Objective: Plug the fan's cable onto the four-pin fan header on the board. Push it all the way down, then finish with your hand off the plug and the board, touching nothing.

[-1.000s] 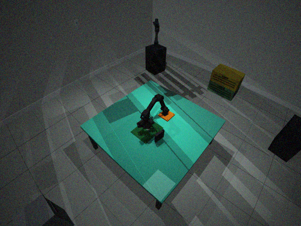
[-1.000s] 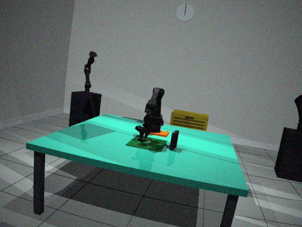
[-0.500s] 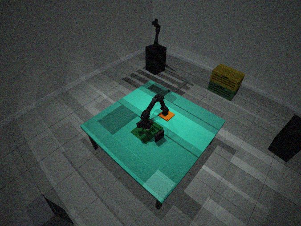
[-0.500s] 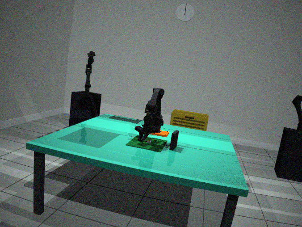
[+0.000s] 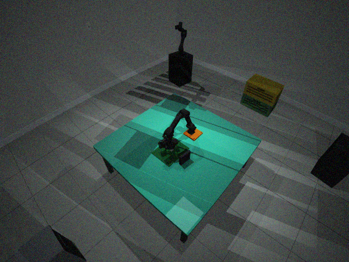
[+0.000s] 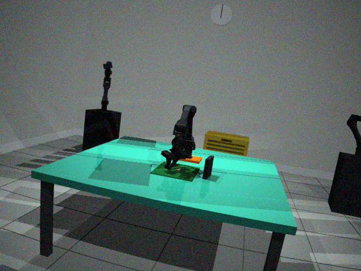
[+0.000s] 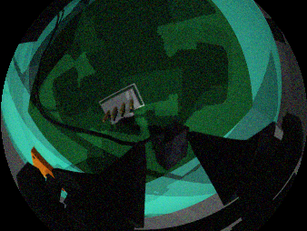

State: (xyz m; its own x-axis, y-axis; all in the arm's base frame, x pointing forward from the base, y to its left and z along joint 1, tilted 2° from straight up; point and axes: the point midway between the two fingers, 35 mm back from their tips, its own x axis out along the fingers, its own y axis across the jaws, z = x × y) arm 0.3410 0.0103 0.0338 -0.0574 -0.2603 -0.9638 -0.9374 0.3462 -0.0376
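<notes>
My gripper tip is now 1 cm to the left of the dark fan plug. Round my gripper tip: black fan 22 cm to the left, 4 cm above, 3 cm behind; green board 4 cm to the left, 3 cm below, 1 cm behind.
</notes>
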